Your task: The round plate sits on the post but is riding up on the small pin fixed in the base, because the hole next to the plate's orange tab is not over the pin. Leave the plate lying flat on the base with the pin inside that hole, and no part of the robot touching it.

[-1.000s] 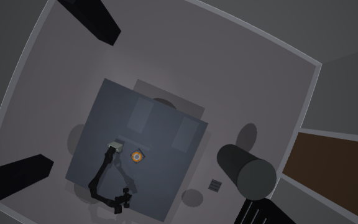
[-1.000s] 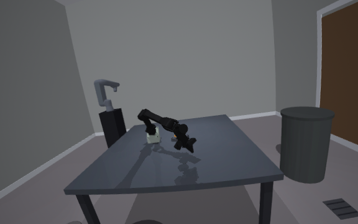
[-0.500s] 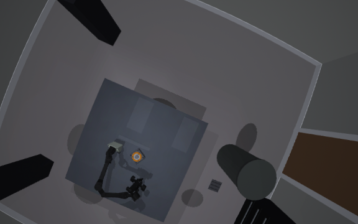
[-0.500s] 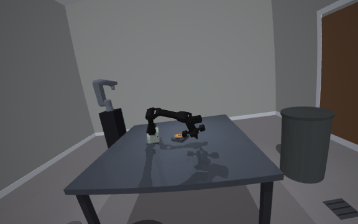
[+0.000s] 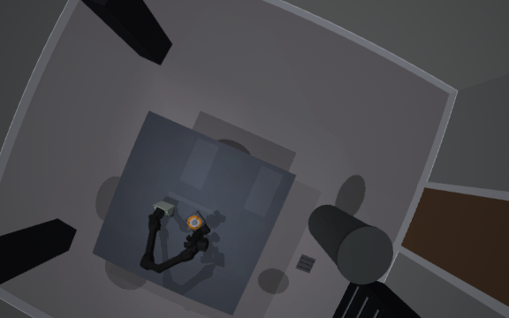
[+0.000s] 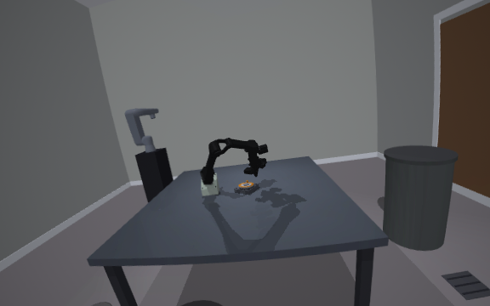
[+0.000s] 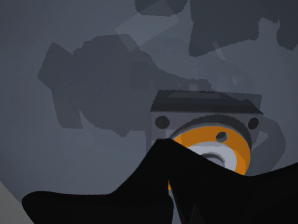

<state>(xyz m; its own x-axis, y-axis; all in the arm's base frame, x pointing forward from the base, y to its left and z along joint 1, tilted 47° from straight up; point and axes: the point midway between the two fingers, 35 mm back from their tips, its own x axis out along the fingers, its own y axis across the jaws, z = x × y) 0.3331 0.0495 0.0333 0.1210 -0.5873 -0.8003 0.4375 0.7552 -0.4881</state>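
Right now the base is 80 mm behind my gripper tip, 10 mm to the right of it and 60 mm below it.
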